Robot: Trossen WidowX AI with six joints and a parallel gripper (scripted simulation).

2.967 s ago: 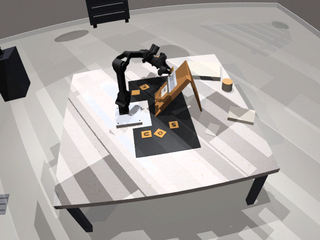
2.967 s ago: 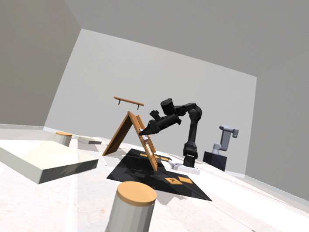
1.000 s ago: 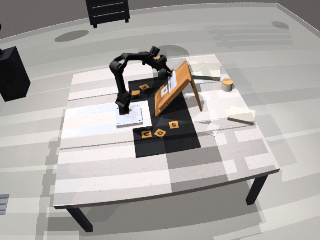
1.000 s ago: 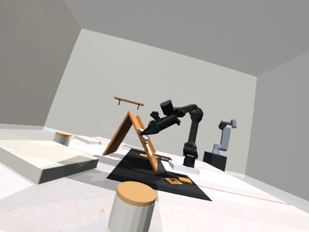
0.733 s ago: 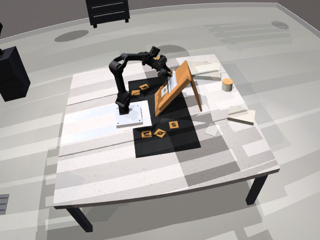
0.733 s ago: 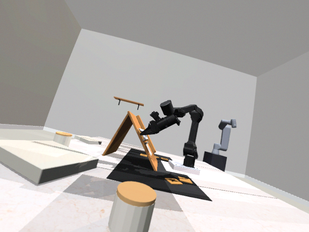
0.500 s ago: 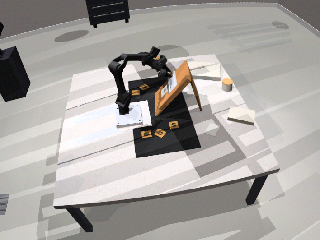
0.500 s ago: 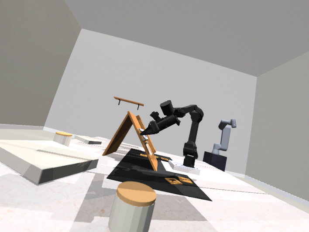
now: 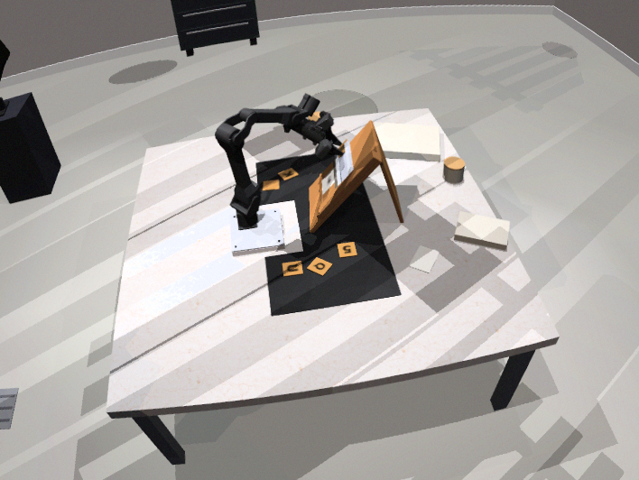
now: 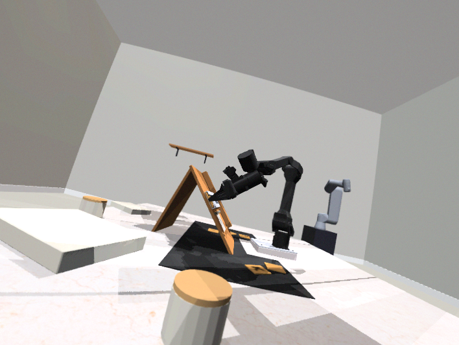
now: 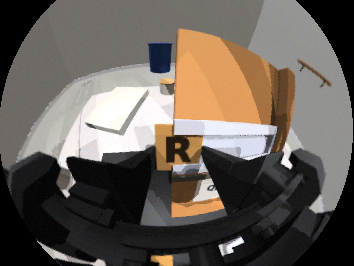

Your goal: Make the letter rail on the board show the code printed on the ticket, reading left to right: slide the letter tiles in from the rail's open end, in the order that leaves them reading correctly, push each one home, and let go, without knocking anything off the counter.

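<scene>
The white ticket lies 6 cm behind my gripper tip, 7 cm to the right of it and 7 cm below it. Also, from my gripper tip: orange letter tile: right at my gripper tip; black mat: 16 cm behind, 15 cm to the right, 16 cm below; white card: 17 cm ahead, 42 cm to the right, 16 cm below.
</scene>
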